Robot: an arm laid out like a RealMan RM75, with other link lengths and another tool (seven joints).
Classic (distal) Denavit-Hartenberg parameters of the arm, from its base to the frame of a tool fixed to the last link. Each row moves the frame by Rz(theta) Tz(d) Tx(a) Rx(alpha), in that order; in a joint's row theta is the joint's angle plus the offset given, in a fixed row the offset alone. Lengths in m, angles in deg.
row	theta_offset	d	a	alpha
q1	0	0.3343	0	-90
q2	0	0	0	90
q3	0	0.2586	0	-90
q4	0	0	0	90
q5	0	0.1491	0	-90
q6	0	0	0	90
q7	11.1	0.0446	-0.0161	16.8
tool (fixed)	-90	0.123	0	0
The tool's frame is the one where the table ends.
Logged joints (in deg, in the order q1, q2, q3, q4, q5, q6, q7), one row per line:
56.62, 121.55, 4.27, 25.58, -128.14, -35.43, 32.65
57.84, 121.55, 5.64, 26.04, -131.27, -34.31, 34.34
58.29, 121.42, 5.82, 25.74, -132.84, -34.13, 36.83
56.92, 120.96, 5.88, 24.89, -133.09, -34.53, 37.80
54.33, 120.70, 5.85, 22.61, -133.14, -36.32, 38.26
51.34, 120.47, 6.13, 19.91, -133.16, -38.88, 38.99
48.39, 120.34, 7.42, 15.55, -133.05, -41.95, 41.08
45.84, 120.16, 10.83, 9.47, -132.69, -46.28, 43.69
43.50, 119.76, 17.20, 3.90, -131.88, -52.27, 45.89
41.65, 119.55, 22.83, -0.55, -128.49, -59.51, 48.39
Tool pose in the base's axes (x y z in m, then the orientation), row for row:
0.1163, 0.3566, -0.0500, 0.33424, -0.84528, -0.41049, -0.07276
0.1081, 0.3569, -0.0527, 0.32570, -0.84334, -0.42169, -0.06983
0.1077, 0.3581, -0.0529, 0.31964, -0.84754, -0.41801, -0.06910
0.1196, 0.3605, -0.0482, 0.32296, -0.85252, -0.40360, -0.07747
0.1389, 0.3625, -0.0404, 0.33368, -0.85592, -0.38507, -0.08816
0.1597, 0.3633, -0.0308, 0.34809, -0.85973, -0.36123, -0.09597
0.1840, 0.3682, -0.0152, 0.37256, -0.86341, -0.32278, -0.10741
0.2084, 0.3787, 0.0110, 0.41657, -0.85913, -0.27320, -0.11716
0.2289, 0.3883, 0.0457, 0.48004, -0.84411, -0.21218, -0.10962
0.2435, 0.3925, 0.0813, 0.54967, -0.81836, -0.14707, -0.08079
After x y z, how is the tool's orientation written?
As a quaternion, w x y z.
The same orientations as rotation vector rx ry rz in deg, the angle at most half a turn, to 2 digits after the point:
-126.41, -61.39, -10.88
-126.65, -63.33, -10.49
-127.66, -62.96, -10.41
-128.20, -60.69, -11.65
-128.04, -57.60, -13.19
-127.71, -53.66, -14.26
-126.77, -47.39, -15.77
-123.58, -39.30, -16.85
-117.99, -29.66, -15.32
-111.00, -19.95, -10.96

